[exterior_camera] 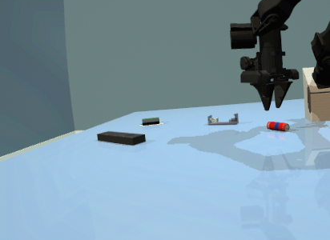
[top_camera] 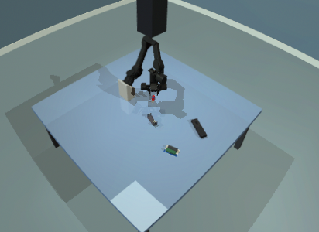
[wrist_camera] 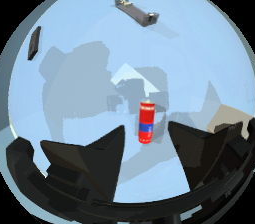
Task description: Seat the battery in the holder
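My gripper tip is 1 cm past the red battery, 1 cm to the right of it and 4 cm above it. Also, from my gripper tip: black remote: 42 cm ahead, 2 cm to the left, 4 cm below.
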